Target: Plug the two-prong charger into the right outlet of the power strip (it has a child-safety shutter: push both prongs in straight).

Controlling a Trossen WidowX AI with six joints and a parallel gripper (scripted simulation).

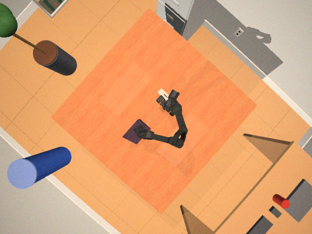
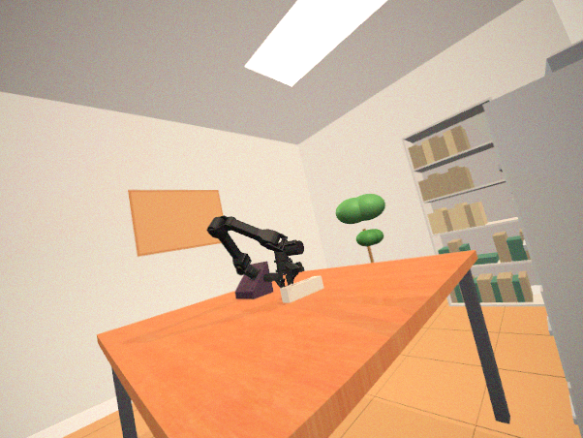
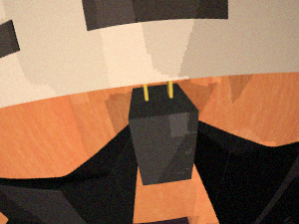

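The two-prong charger lies 20 mm ahead of my gripper tip and 10 mm above it.
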